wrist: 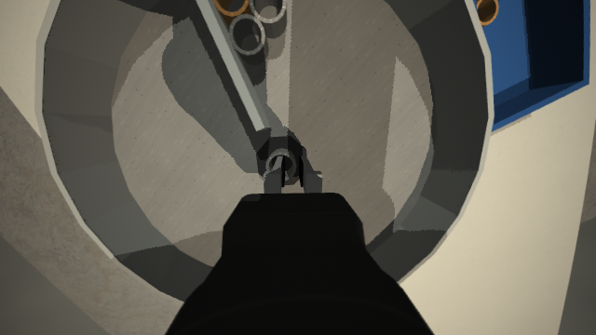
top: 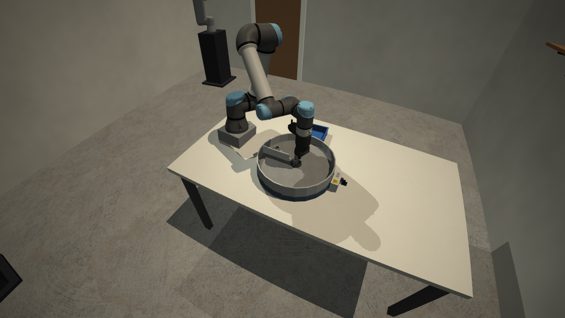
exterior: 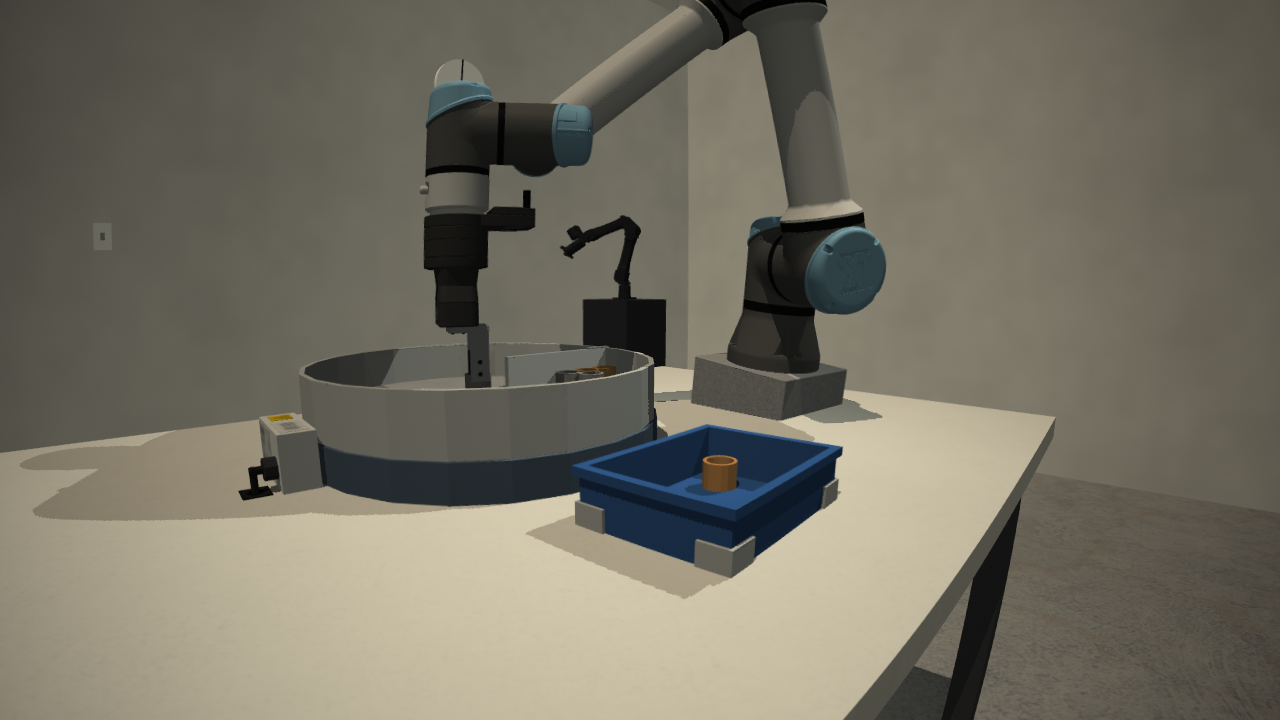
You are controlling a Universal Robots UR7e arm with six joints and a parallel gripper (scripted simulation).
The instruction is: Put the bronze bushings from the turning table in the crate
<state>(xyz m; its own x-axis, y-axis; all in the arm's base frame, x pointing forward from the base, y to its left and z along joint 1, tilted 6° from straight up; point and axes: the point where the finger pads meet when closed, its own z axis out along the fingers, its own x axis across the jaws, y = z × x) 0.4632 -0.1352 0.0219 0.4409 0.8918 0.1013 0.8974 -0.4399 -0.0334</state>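
Now: the turning table 50 mm below my hand, 10 mm to the right of it and 10 mm ahead of it. Also, from my hand: blue crate 330 mm to the left, 70 mm below, 10 mm behind.
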